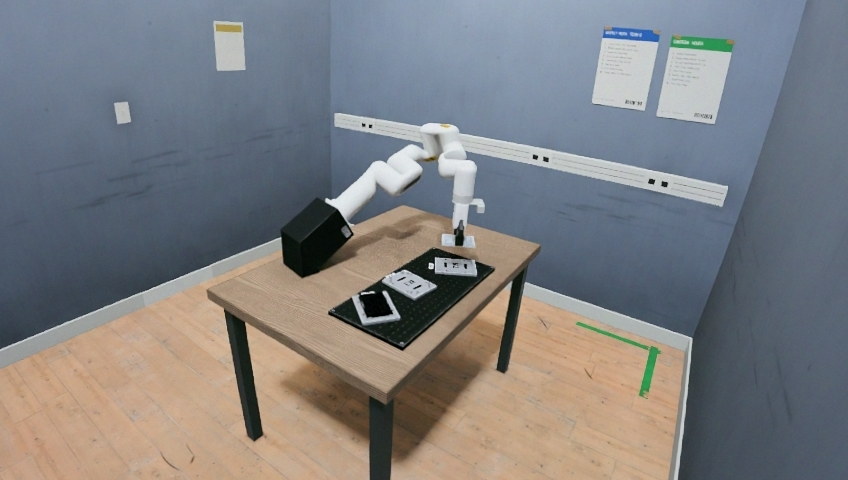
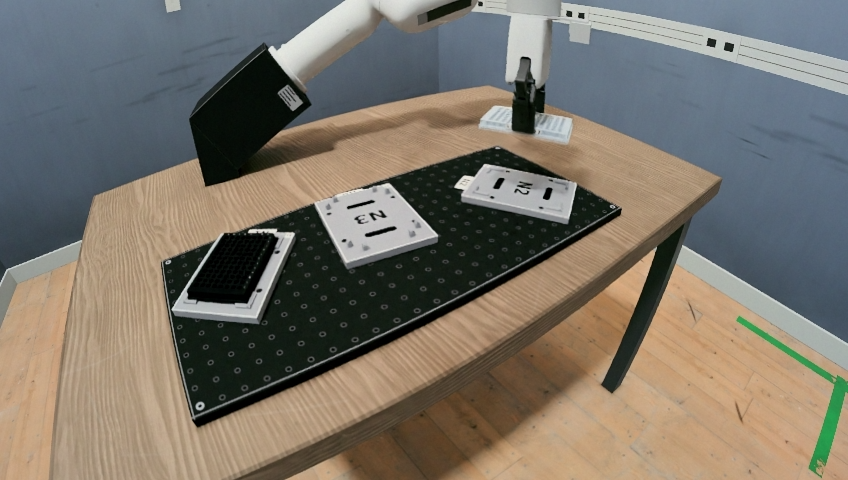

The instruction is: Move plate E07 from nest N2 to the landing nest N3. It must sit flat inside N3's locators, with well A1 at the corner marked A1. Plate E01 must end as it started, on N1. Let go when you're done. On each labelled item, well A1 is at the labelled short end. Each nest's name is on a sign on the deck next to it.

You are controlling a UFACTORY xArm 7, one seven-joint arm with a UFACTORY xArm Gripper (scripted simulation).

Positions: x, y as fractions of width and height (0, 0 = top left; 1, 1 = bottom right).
In view: my gripper (image 2: 0.62, 0.26), a black plate E01 (image 2: 0.27, 0.57) and a white plate E07 (image 2: 0.65, 0.27).
